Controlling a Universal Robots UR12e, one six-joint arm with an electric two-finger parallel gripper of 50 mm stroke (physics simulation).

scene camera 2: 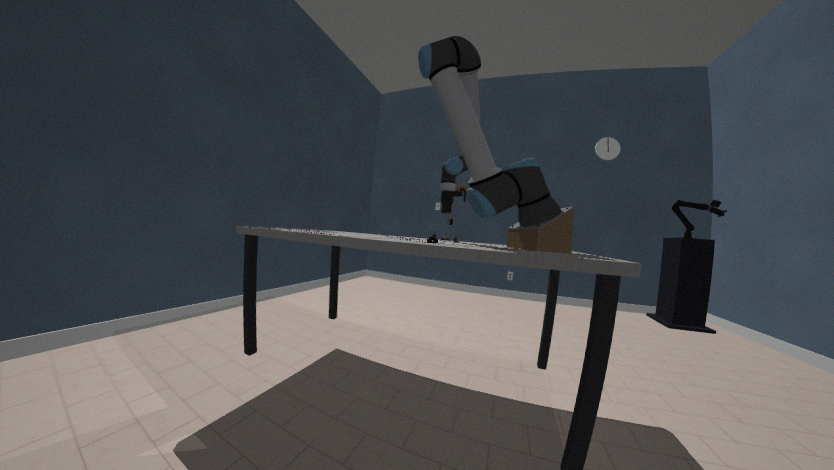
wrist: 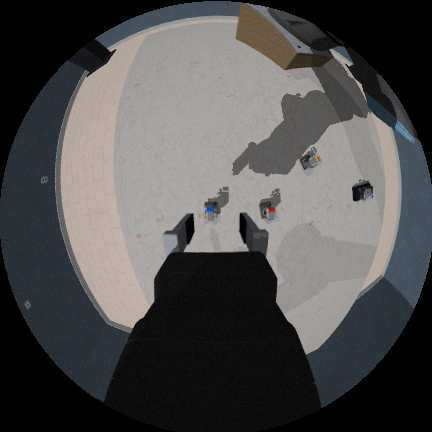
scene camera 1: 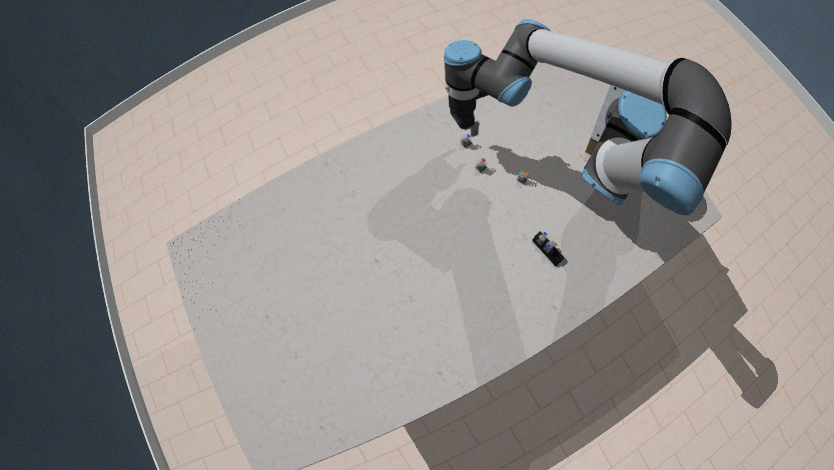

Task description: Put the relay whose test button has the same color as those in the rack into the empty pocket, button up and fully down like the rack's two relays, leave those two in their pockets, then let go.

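Seen in the pictures: gripper, between the fingertips: (scene camera 2: 449,224) (wrist: 216,222) (scene camera 1: 469,128); arm's base, origin of its link: (scene camera 2: 540,217).
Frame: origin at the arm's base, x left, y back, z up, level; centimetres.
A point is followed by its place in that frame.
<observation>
A grey relay with a blue button (scene camera 1: 466,141) @(x -21.9, y -49.9, z -11.2 cm) (wrist: 210,214) @(x -22.9, y -49.5, z -10.5 cm) stands on the table, button up. My gripper (scene camera 1: 473,129) @(x -22.0, y -49.0, z -4.4 cm) (scene camera 2: 449,221) @(x -22.0, y -49.0, z -4.4 cm) (wrist: 216,222) @(x -22.0, y -49.0, z -4.4 cm) is open and empty, pointing down above the table near this relay. In the wrist view the relay shows just beyond the gap between the fingertips. The black rack (scene camera 1: 558,258) @(x 22.8, y -44.0, z -12.4 cm) (scene camera 2: 432,239) @(x 23.6, y -43.1, z -13.3 cm) (wrist: 356,193) @(x 13.3, y -45.6, z -12.9 cm) holds two relays with blue buttons, one relay (scene camera 1: 542,238) @(x 16.0, y -46.1, z -10.0 cm) at its upper-left end and another relay (scene camera 1: 549,246) @(x 19.1, y -45.5, z -9.9 cm) in the middle. The pocket at its lower-right end in scene camera 1 looks empty.
A relay with a red button (scene camera 1: 481,166) @(x -12.0, y -50.4, z -10.8 cm) (wrist: 270,214) @(x -13.5, y -49.8, z -10.5 cm) stands near the blue-button one. A relay with an orange button (scene camera 1: 521,177) @(x -3.8, y -41.2, z -11.2 cm) (wrist: 309,161) @(x -5.6, y -40.7, z -10.7 cm) stands farther toward the arm's base. The base sits on a wooden block (scene camera 2: 554,236) @(x 8.7, y 5.3, z -8.2 cm) (wrist: 265,37) @(x -9.2, y -7.0, z -7.6 cm) at the table's edge.
</observation>
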